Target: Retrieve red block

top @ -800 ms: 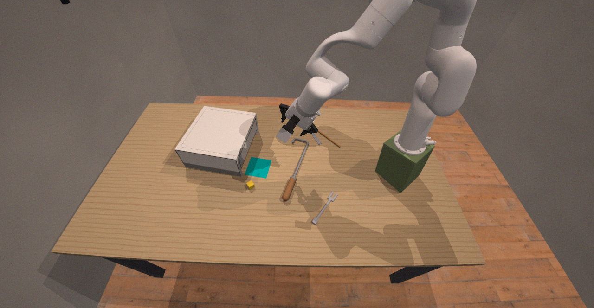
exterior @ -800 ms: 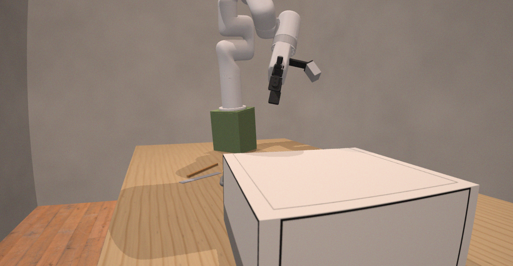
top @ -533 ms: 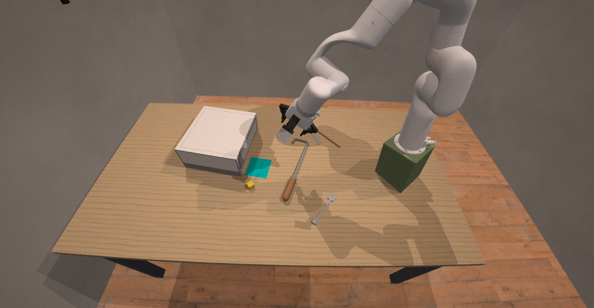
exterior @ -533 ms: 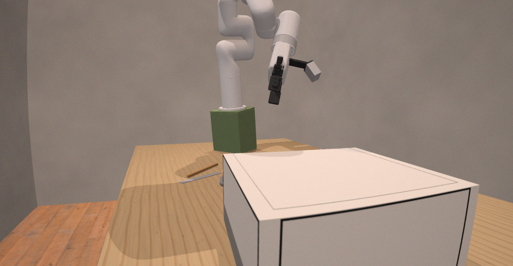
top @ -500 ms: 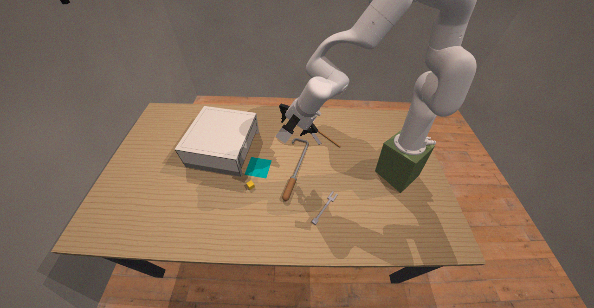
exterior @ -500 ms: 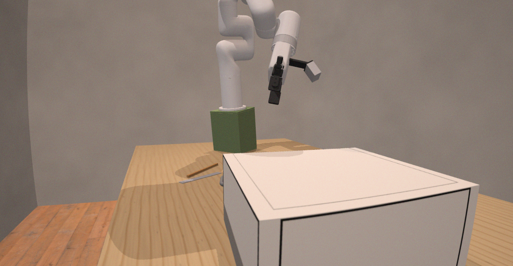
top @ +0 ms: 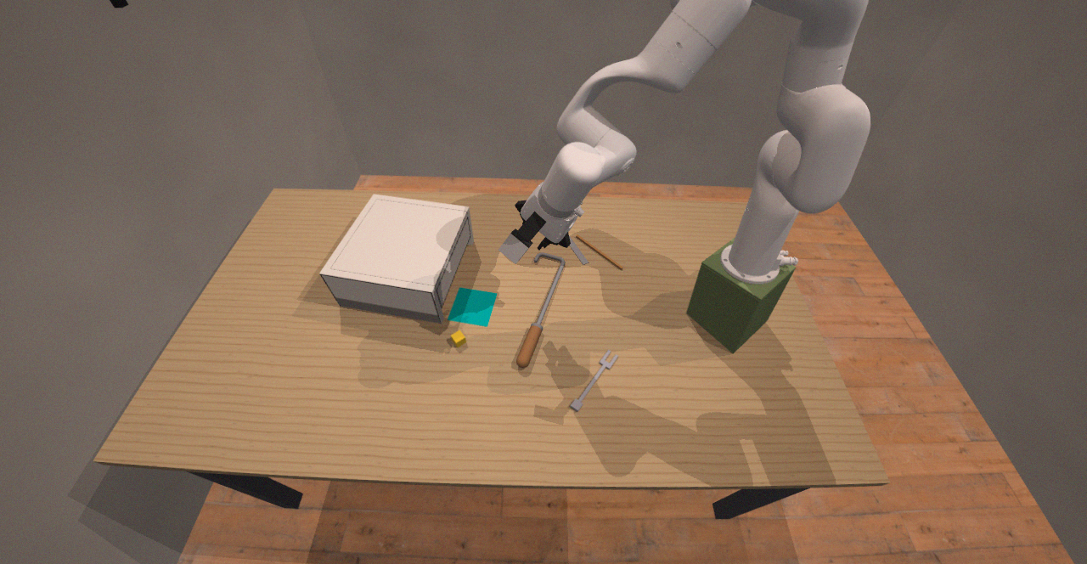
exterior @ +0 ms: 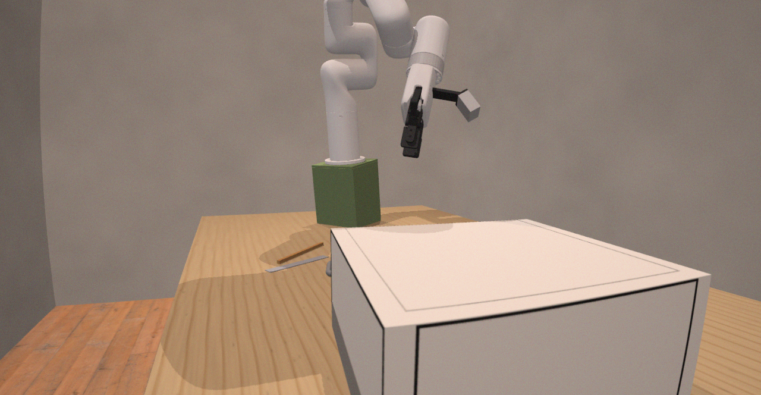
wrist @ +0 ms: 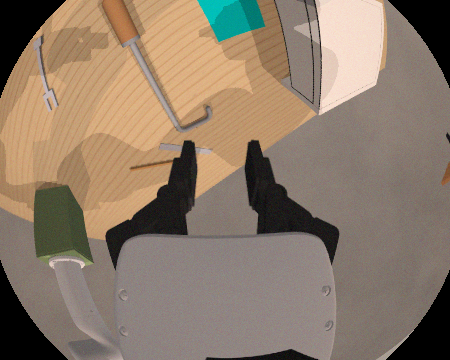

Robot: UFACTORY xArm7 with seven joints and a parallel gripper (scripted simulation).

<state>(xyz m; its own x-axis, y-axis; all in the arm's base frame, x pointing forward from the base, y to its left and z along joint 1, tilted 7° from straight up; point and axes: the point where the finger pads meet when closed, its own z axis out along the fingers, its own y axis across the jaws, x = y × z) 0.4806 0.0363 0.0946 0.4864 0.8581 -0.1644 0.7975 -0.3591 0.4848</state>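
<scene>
Right now my hand is 24 cm above the hook tool, 1 cm to the right of it and 1 cm short of it. The rest, counted from my hand: grey strip: 25 cm below, 21 cm to the right, 9 cm behind; then teal square: 25 cm below, 16 cm ahead, 4 cm to the left; then small yellow cube: 24 cm below, 17 cm ahead, 14 cm to the left.
</scene>
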